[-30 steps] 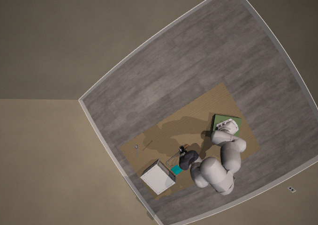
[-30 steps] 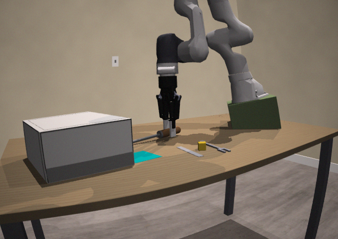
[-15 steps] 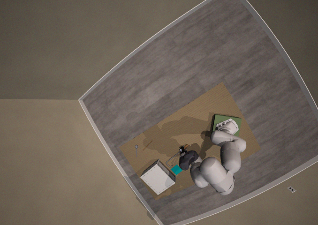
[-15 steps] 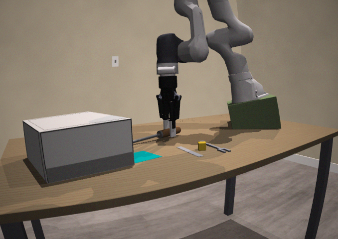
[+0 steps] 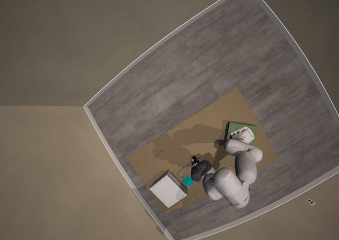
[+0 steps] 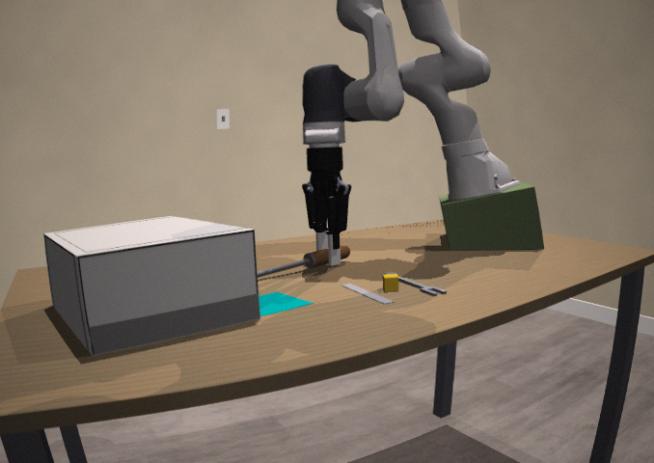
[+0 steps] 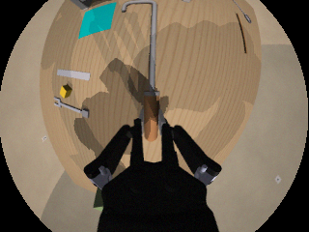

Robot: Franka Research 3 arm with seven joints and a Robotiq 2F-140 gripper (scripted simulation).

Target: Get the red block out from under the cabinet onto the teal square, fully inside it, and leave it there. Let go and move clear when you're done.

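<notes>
Now: the teal square 240 mm ahead of my hand, 190 mm to the left of it and 40 mm below it. Also, from my hand: hooked tool 120 mm ahead, 50 mm to the left, 20 mm below; yellow cube 250 mm to the left, 40 mm ahead, 20 mm below; forked tool 250 mm to the left, 30 mm below, 10 mm behind.
</notes>
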